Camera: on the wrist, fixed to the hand. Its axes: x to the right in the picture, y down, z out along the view.
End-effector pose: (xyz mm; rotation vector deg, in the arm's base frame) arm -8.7 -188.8 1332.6 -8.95 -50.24 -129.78
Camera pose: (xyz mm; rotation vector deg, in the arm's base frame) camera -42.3 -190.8 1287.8 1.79 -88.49 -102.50
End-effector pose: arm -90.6 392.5 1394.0 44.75 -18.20 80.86
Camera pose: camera -53.2 422.8 1365.3 77.21 4.17 91.87
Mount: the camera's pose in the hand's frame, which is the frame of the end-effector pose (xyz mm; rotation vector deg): 11.2 -45.2 -31.2 37.13 -3.32 5.59
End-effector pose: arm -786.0 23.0 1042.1 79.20 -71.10 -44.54
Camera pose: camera -742.5 15.9 1007.4 103.04 -96.24 -20.15
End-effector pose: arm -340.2 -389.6 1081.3 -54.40 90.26 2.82
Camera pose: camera -338.2 -441.9 1101.3 -20.56 82.73 -19.73
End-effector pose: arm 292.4 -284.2 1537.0 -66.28 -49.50 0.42
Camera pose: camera 300.0 -324.0 1575.7 -33.71 -44.28 21.59
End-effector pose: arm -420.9 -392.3 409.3 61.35 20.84 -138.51
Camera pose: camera -431.3 -344.1 382.6 70.21 -29.77 -144.63
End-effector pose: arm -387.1 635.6 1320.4 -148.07 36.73 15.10
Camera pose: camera -353.3 651.7 1362.1 -110.19 39.78 7.46
